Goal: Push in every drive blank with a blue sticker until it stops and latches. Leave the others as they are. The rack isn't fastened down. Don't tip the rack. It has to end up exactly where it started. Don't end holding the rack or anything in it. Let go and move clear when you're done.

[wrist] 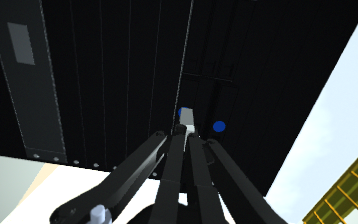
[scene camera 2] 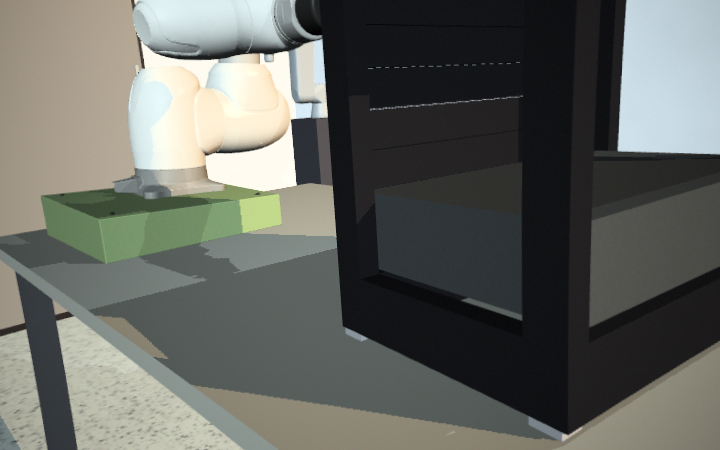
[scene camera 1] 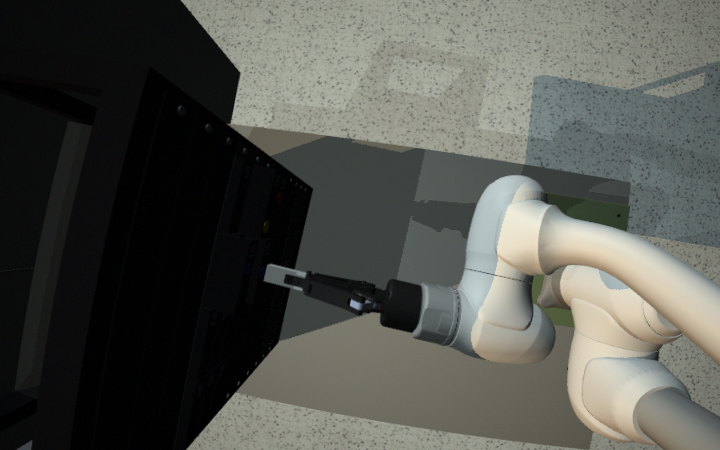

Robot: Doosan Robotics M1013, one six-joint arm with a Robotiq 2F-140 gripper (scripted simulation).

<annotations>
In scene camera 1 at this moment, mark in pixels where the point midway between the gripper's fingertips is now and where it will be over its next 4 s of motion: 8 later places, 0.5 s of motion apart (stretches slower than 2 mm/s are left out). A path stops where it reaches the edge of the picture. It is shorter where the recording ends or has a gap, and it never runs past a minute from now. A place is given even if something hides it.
My gripper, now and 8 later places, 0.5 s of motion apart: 267, 272; 266, 271; 262, 270; 258, 269; 254, 268; 251, 268; 249, 267; 248, 267; 247, 266
</annotations>
